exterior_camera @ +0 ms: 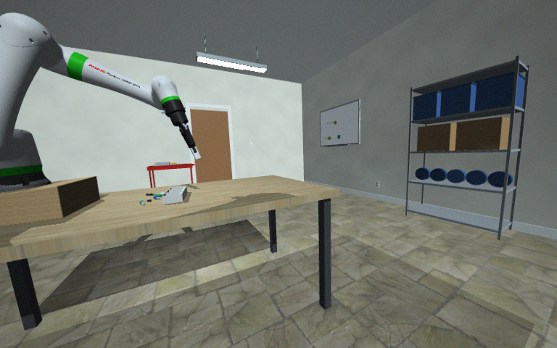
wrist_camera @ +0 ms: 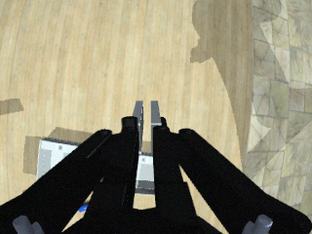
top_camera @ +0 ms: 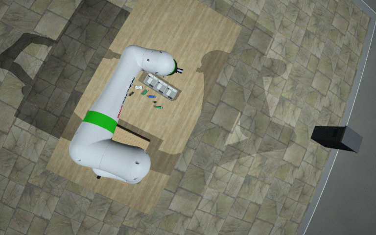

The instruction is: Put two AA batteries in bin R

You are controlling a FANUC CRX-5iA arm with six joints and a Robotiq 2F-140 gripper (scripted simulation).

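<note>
The grey bin lies 12 cm behind my hand, 3 cm to the left of it and 21 cm below it. From my hand the other things lie so: blue AA battery 22 cm behind, 3 cm to the left, 22 cm below; white domino 22 cm behind, 15 cm to the left, 23 cm below; small black round part 23 cm behind, 1 cm to the right, 23 cm below.
</note>
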